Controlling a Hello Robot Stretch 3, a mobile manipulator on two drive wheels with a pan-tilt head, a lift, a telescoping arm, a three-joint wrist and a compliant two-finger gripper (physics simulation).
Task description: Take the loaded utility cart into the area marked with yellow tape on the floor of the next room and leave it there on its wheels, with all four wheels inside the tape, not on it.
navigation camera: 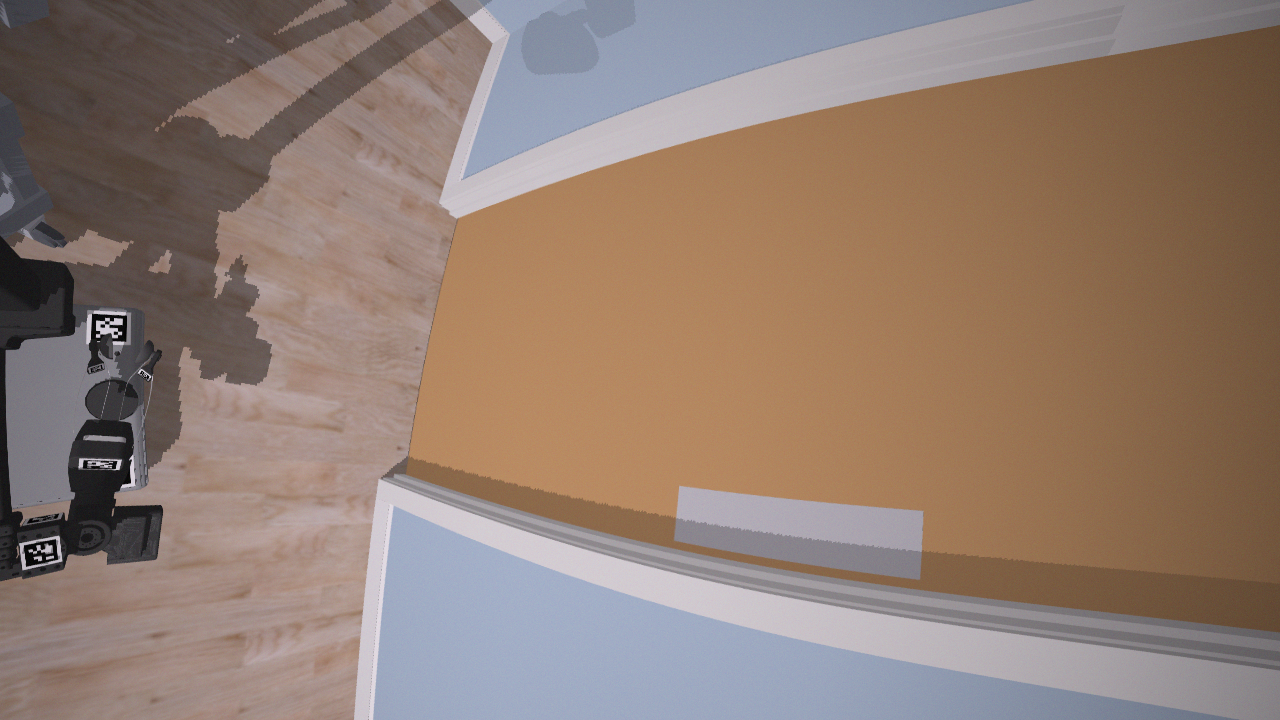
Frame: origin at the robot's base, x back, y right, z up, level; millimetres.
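Seen in the pictures: gripper, between the fingertips: (130,337); robot's base, origin of its link: (112,396).
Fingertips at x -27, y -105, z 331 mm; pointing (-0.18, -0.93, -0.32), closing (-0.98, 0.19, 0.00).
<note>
Pixels of each thing's middle, then the offset from my fingertips to it. "pt": a spot on its surface instead. Level surfaces: height alone.
- grey angular piece, a spot on its surface: (19,192) pt dx +136, dy -216, dz -72 mm
- pale plate, middle of its body: (788,530) dx -658, dy +327, dz +809 mm
- wood floor, height of its surface: dz -331 mm
The view is turned on its side, with the floor at the left. My gripper (129,347) is at the left, low over the grey base (40,402); its two fingers stand apart with no thing between them. A grey angular piece (19,192) is cut off by the left edge, above my base in the picture. It may be part of the cart, but I cannot tell. The tape area does not show in this view. An orange-brown door (760,313) fills the doorway, with a pale plate (796,519) near one side.
A white door frame (626,165) surrounds the door. Blue wall (554,116) stands on one side and more blue wall (537,644) on the other. The wood floor (295,501) runs from my base to the door's foot. Dark shadows lie across the floor.
</note>
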